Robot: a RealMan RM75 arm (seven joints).
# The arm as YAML. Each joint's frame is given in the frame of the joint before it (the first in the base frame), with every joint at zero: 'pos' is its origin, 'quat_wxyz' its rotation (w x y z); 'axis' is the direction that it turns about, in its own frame. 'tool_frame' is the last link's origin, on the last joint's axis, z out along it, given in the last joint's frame.
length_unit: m
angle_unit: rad
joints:
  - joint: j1
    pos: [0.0, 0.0, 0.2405]
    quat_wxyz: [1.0, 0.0, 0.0, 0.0]
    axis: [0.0, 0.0, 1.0]
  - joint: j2
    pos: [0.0, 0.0, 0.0]
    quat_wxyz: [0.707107, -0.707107, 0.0, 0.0]
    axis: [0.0, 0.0, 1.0]
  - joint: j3
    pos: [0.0, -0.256, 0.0]
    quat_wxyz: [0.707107, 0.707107, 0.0, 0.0]
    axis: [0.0, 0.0, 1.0]
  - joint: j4
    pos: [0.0, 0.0, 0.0]
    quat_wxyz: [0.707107, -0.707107, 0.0, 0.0]
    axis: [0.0, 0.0, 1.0]
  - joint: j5
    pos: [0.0, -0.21, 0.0]
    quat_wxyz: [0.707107, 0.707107, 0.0, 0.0]
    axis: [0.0, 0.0, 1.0]
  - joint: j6
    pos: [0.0, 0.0, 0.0]
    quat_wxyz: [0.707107, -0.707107, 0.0, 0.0]
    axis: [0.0, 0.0, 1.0]
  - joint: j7
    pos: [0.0, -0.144, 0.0]
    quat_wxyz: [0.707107, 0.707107, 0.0, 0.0]
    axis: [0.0, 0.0, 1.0]
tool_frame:
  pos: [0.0, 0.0, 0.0]
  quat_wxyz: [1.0, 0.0, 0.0, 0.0]
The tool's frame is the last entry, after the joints.
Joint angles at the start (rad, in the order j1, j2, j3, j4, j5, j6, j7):
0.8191, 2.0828, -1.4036, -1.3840, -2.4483, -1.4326, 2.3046
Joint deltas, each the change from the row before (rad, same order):
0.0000, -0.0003, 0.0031, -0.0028, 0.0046, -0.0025, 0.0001
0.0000, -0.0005, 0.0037, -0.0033, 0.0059, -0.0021, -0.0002
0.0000, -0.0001, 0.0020, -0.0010, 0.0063, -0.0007, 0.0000
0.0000, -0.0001, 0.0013, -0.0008, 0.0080, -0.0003, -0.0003
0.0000, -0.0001, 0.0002, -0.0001, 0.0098, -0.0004, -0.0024
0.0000, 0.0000, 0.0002, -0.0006, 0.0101, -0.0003, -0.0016
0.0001, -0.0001, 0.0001, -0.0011, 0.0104, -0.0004, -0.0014
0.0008, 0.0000, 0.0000, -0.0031, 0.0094, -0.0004, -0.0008
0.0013, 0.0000, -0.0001, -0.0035, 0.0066, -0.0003, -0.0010
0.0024, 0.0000, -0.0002, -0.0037, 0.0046, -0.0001, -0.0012
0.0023, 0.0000, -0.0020, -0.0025, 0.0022, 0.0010, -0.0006
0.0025, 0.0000, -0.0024, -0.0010, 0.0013, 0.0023, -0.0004
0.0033, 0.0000, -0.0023, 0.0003, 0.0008, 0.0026, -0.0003
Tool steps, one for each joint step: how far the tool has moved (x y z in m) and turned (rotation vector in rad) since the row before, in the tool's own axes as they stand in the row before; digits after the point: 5 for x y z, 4 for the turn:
-0.00063, 0.00006, -0.00092, -0.0019, -0.0047, 0.0013
-0.00085, -0.00002, -0.00112, -0.0018, -0.0063, 0.0013
-0.00071, 0.00029, -0.00045, -0.0033, -0.0057, 0.0017
-0.00092, 0.00054, -0.00033, -0.0045, -0.0067, 0.0012
-0.00100, 0.00091, -0.00007, -0.0066, -0.0071, -0.0010
-0.00116, 0.00096, -0.00013, -0.0065, -0.0077, -0.0005
-0.00131, 0.00099, -0.00022, -0.0065, -0.0081, -0.0008
-0.00189, 0.00096, -0.00051, -0.0049, -0.0087, -0.0024
-0.00188, 0.00071, -0.00056, -0.0028, -0.0070, -0.0038
-0.00215, 0.00052, -0.00060, -0.0013, -0.0060, -0.0056
-0.00177, 0.00048, -0.00015, -0.0003, -0.0034, -0.0057
-0.00158, 0.00031, 0.00013, 0.0004, -0.0026, -0.0050
-0.00160, 0.00019, 0.00029, 0.0004, -0.0020, -0.0048

